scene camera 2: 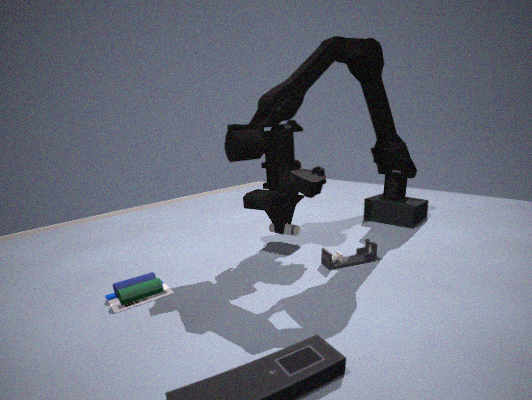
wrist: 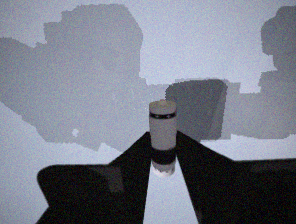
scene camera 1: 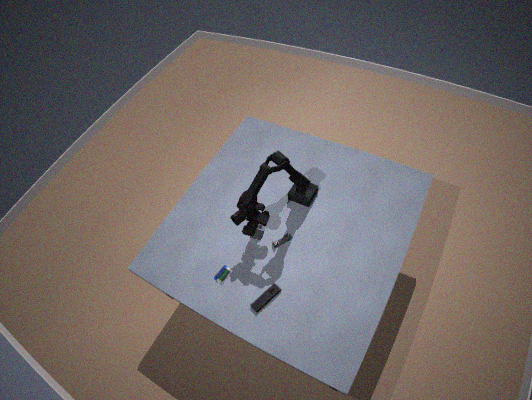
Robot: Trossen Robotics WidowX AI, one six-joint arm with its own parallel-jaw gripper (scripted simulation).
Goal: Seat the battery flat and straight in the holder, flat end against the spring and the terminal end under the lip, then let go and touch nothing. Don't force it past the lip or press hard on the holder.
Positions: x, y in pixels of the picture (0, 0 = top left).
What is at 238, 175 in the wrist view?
The gripper.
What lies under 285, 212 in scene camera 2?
The gripper.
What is the gripper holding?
A battery.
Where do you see a battery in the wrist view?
162, 114
